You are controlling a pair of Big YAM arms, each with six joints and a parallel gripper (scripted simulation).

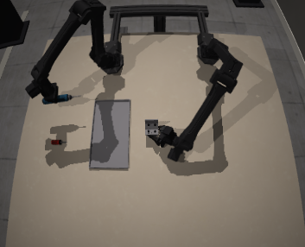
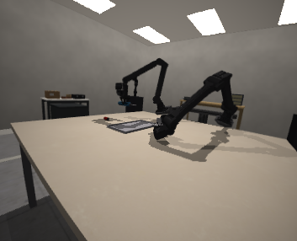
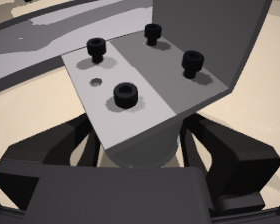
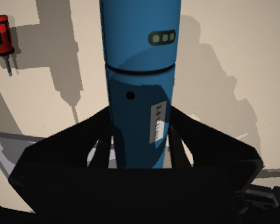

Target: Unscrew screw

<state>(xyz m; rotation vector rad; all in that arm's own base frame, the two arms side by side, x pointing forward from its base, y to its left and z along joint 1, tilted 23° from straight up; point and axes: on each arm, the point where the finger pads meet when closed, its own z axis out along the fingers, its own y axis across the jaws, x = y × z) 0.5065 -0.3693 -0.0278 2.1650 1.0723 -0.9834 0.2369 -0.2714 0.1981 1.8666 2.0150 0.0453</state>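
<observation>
My left gripper is now 10 mm below the joint module. From my left hand the other things lie so: grey bracket: 50 mm above; then flat grey tray: 30 mm behind, 240 mm to the right, 20 mm below; then red-handled tool: 550 mm to the right, 10 mm below.
</observation>
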